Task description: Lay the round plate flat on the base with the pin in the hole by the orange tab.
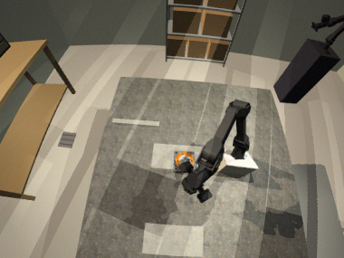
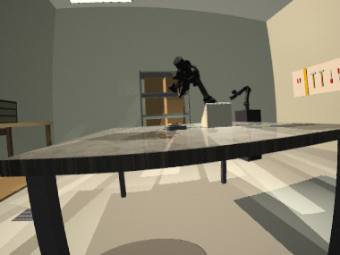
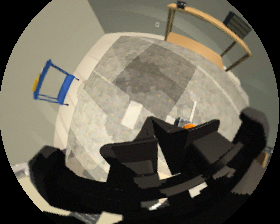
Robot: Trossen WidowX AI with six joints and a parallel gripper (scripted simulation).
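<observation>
Right now the round plate is 17 cm to the right of my gripper tip and 15 cm below it. Also, from my gripper tip: base (1 cm behind, 18 cm to the right, 16 cm below).
</observation>
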